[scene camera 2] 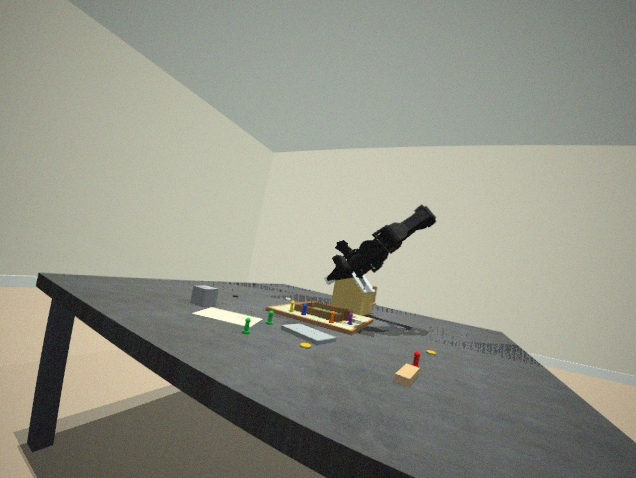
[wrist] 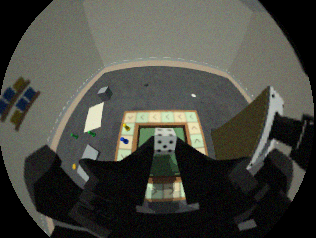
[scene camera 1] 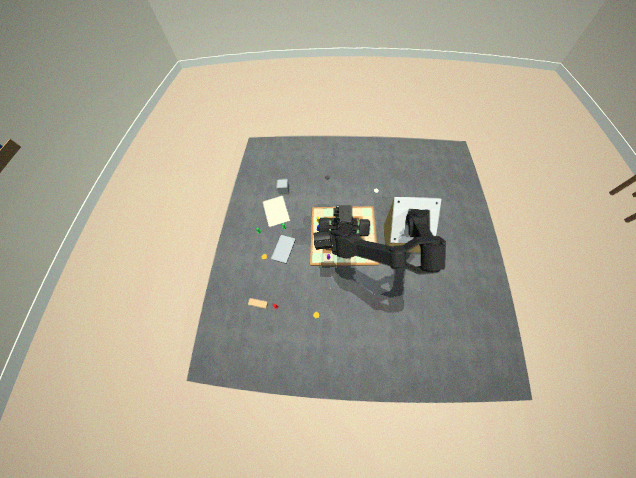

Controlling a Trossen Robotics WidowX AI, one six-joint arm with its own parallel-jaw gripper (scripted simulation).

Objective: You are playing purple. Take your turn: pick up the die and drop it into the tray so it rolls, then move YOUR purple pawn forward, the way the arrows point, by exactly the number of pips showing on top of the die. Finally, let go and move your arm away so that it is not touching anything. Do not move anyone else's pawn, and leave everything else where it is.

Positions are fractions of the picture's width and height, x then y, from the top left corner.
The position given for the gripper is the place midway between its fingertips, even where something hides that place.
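Scene camera 1 has the gripper (0.54,0.46) in it. In scene camera 2 you'd see the gripper (0.52,0.58) as well, and the wrist view shows the gripper (0.52,0.59) too.
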